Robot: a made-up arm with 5 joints.
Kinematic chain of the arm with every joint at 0, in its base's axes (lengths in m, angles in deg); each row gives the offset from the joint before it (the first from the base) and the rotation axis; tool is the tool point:
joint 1: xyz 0 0 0.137 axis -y
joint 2: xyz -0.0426 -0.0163 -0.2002 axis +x
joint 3: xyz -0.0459 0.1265 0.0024 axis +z
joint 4: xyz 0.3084 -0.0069 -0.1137 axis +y
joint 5: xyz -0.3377 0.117 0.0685 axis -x
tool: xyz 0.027 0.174 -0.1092
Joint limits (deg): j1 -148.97..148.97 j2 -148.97..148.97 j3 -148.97..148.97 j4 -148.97..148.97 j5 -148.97..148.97
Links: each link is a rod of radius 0.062 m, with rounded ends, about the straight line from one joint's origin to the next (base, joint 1, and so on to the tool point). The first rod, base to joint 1, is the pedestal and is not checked.
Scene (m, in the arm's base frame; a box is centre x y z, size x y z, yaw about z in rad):
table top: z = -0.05
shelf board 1: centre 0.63 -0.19 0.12 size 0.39 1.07 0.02 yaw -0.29
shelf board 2: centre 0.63 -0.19 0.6 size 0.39 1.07 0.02 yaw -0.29
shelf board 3: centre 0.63 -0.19 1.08 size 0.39 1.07 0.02 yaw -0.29
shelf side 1: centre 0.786 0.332 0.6 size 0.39 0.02 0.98 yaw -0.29
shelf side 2: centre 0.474 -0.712 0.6 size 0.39 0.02 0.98 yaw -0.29
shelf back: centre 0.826 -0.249 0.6 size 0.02 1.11 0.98 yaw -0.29
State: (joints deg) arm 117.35 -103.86 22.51 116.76 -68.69
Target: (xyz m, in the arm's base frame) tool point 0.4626 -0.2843 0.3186
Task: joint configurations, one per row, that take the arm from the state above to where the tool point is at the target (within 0.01 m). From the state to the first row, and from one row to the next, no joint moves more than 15 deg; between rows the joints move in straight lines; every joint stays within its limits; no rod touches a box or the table.
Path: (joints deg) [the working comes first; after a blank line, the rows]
Joints at the target: 105.15 -148.97 -11.69 54.68 2.94
Straight joint move there: touches shelf board 2.

1: 115.61 -105.77 8.57 113.33 -68.91
2: 113.86 -107.68 -5.36 109.91 -69.13
3: 113.42 -113.58 -15.13 98.81 -54.50
4: 112.97 -119.48 -24.89 87.71 -39.87
5: 112.53 -125.38 -34.65 76.61 -25.25
6: 112.09 -131.28 -44.41 65.51 -10.62
7: 111.64 -137.17 -54.17 54.42 4.00
8: 111.20 -143.07 -63.93 43.32 18.63
9: 110.76 -148.97 -73.69 32.22 33.26
10: 109.64 -148.97 -61.29 36.71 27.19
11: 108.51 -148.97 -48.89 41.20 21.13
12: 107.39 -148.97 -36.49 45.69 15.07
13: 106.27 -148.97 -24.09 50.19 9.00
14: 105.15 -148.97 -11.69 54.68 2.94

